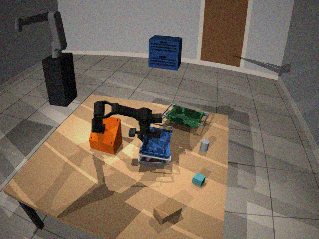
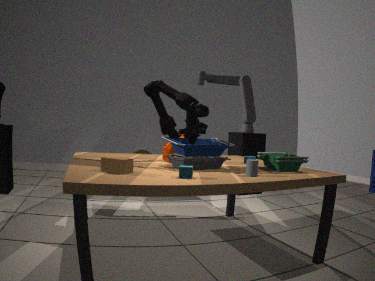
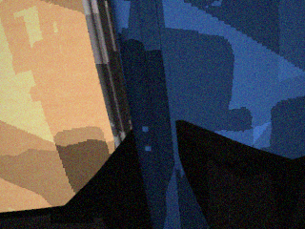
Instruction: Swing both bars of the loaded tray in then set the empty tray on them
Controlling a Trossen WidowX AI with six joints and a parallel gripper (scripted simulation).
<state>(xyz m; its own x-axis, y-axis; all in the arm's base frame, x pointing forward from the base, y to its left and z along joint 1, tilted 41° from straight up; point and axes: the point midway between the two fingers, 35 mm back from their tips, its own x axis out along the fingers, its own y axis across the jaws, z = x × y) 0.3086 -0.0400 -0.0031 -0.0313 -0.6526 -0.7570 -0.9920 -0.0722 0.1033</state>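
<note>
My gripper tip is 70 mm short of the blue tray, 20 mm below it and 10 mm to the right of it. From my gripper tip the other things lie so: tan box 420 mm to the right, 220 mm ahead, 60 mm below; then grey cylinder 370 mm ahead, 140 mm to the left, 60 mm below.
</note>
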